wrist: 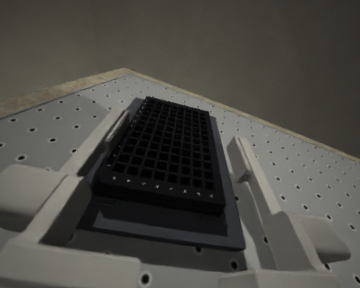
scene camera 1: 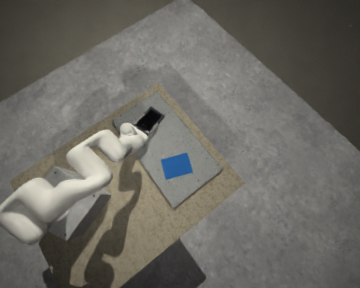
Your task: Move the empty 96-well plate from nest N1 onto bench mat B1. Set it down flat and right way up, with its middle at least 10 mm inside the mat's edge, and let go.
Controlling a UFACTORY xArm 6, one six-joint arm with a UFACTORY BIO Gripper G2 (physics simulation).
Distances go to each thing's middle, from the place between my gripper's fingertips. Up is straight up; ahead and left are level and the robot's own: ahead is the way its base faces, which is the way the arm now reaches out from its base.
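The black 96-well plate (wrist: 166, 157) is 1 cm below my hand, and it is also 1 cm behind it and 1 cm to the left of it. Then there is the dark grey nest N1 (wrist: 128, 219), which I find 2 cm below my hand, 1 cm to the left of it and 1 cm behind it.
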